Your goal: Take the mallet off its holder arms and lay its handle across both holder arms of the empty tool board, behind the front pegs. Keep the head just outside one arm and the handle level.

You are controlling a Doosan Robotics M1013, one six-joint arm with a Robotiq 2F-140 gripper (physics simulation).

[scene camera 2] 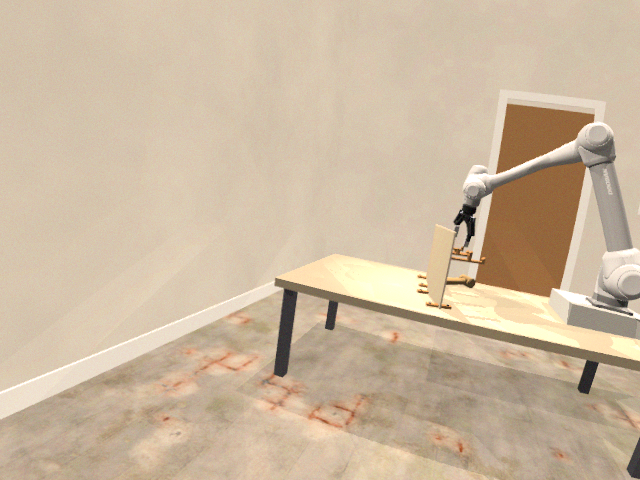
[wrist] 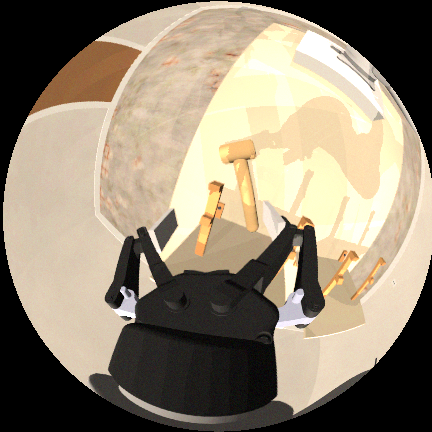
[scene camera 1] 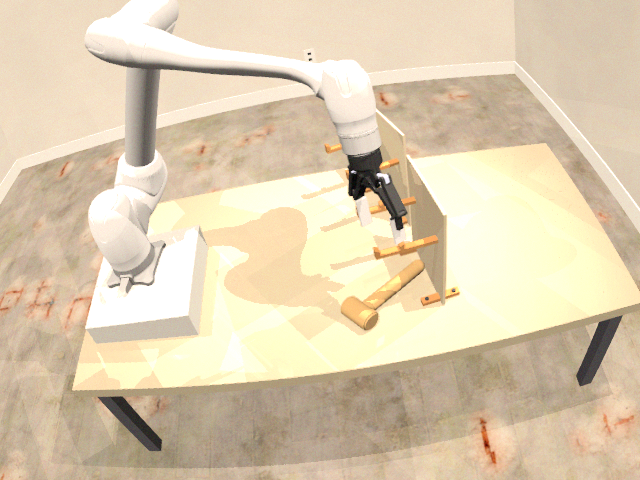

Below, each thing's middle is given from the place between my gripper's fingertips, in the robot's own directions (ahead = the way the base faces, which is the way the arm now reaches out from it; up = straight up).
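Wooden mallet [scene camera 1: 363, 314]: my gripper is 220 mm above it, 10 mm to the right of it and 10 mm past it.
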